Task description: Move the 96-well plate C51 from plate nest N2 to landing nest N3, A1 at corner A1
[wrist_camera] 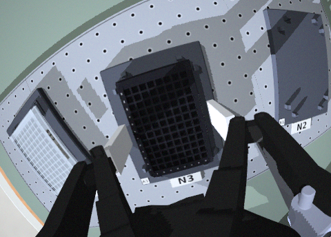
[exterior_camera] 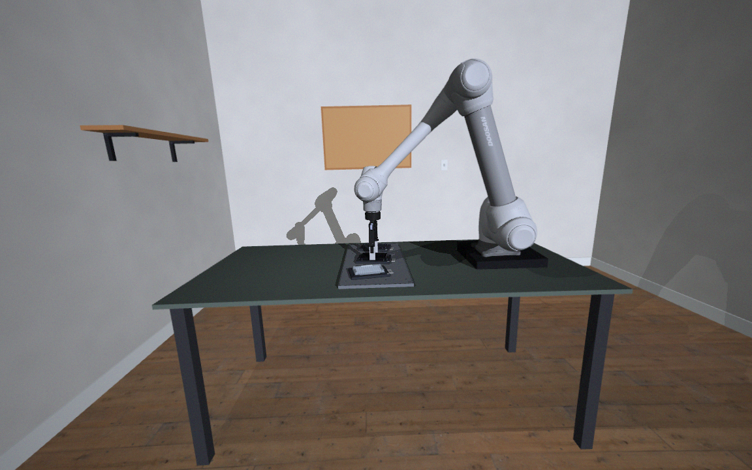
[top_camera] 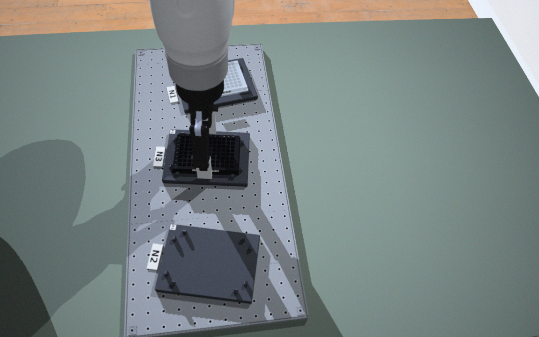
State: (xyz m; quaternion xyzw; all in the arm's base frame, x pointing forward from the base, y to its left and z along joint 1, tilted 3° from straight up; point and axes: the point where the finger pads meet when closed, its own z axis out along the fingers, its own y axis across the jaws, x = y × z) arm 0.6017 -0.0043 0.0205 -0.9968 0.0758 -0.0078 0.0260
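My gripper is now 20 mm above the black 96-well plate C51. Also, from my hand: N1 label: 180 mm to the left, 70 mm behind, 40 mm below; landing nest N3: 40 mm below; N3 label: 100 mm behind, 40 mm below, 10 mm to the left.
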